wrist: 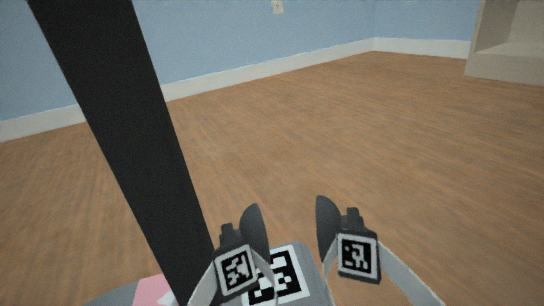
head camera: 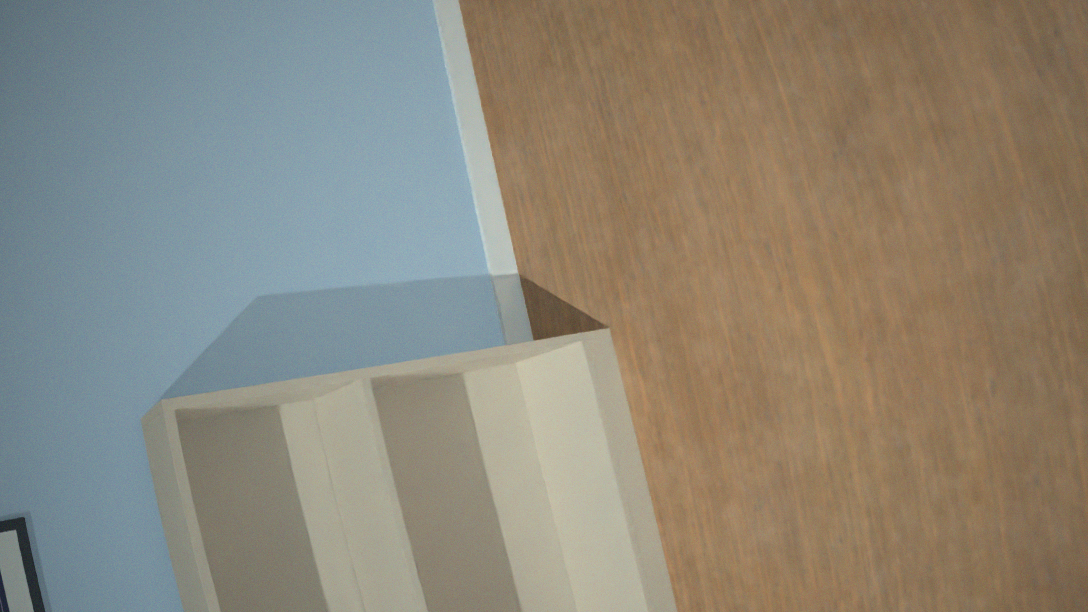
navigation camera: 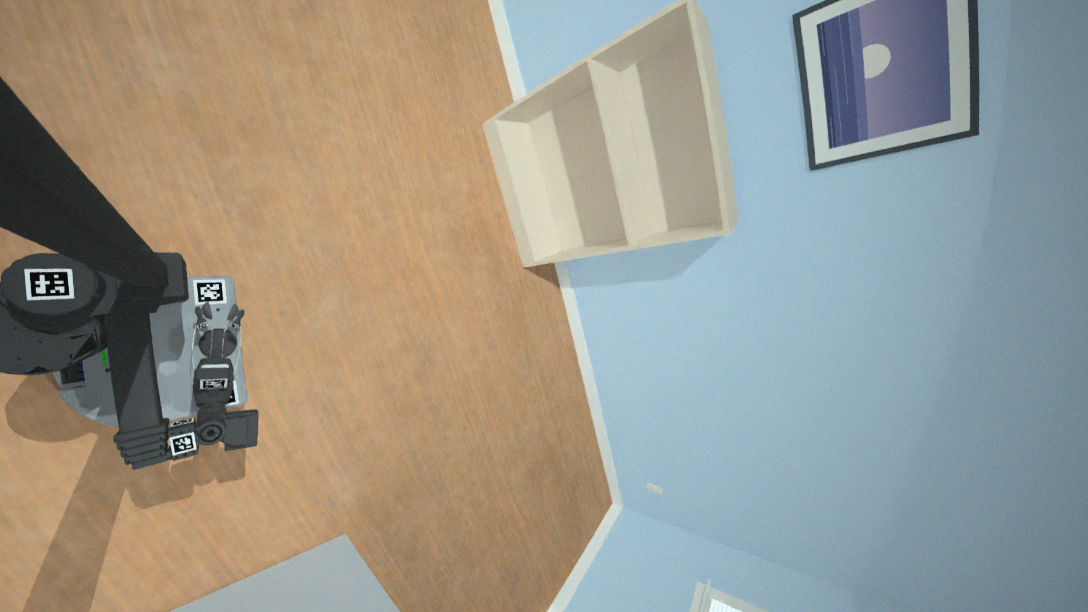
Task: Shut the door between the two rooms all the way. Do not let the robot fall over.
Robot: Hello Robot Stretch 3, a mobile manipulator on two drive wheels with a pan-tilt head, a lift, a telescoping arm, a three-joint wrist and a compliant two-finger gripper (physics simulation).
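Pixels of known places: gripper, fingertip midpoint: (navigation camera: 221, 303); robot's base, origin of the base link: (navigation camera: 216, 340).
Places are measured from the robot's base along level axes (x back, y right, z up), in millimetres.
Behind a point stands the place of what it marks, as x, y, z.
Note:
Part of the grey door (navigation camera: 311, 584) @[-113, 728, 181] shows at the bottom edge of the navigation view, its near corner over the wood floor. The rest of it is out of frame, and its handle and the doorway do not show. The door does not show in the head or wrist view. My gripper (navigation camera: 219, 312) @[-17, -96, 257] (wrist: 289, 220) @[-17, -96, 257] is open, with nothing between its fingers. It is folded in over my base, with the arm drawn in, apart from the door.
A beige shelf unit (head camera: 635, 487) @[-1182, -599, 44] (navigation camera: 514, 197) @[-1183, -590, 85] (wrist: 492, 70) stands against the blue wall (head camera: 228, 152) @[-1741, 248, 772] (navigation camera: 760, 365) @[-1775, 370, 1095] (wrist: 240, 35). A framed picture (navigation camera: 905, 68) @[-1459, -695, 1604] hangs beyond it. The mast (wrist: 135, 140) crosses the wrist view. A window (navigation camera: 722, 601) @[-1787, 1810, 911] shows at the navigation view's bottom edge.

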